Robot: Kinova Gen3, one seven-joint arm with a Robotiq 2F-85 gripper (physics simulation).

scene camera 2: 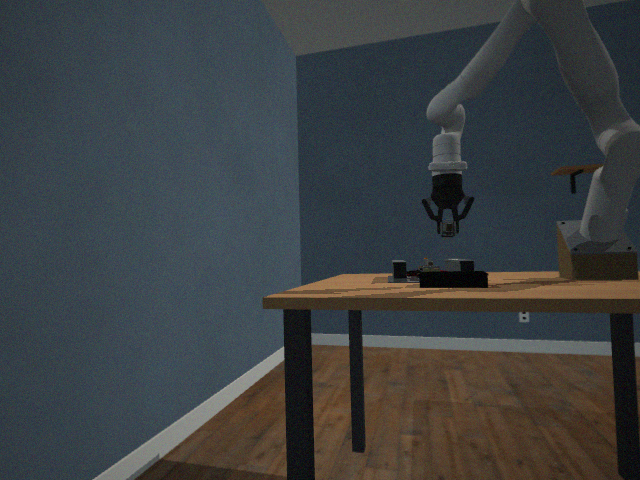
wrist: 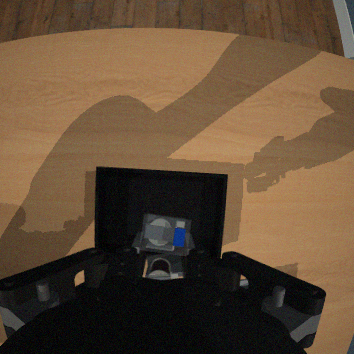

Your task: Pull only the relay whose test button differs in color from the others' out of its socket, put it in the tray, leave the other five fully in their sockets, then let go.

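Frame: origin at the arm's base, x ahead, y left, z up, level; metres.
Seen in the pictures: gripper, between the fingertips: (scene camera 2: 448,236) (wrist: 163,244); arm's base, origin of its link: (scene camera 2: 598,232).
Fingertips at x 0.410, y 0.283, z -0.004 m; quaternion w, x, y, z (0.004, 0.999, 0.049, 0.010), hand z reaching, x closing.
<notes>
Offsets run from my fingertips to a thing's top centre. Level surfaces: height alone.
A clear relay {dy +0.017, dx -0.001, dz +0.046 m} (scene camera 2: 448,228) (wrist: 160,234) with a blue test button is held between the fingertips of my gripper (scene camera 2: 447,227) (wrist: 163,244), which is shut on it. The relay hangs in the air above the black tray {dy +0.000, dx -0.006, dz -0.096 m} (scene camera 2: 453,279) (wrist: 107,175). In the wrist view the tray lies below and behind the relay, and the near part of the tray is hidden by the gripper. The sockets and the other relays are too small or hidden to tell apart in the scene view, and they do not show in the wrist view.
In the scene view a grey wiring duct {dy -0.249, dx +0.175, dz -0.068 m} (scene camera 2: 399,269) and other low panel parts stand behind and to the left of the tray on the wooden table {dz -0.131 m} (scene camera 2: 361,294). Arm shadows cross the table top. The robot base stands at the right.
</notes>
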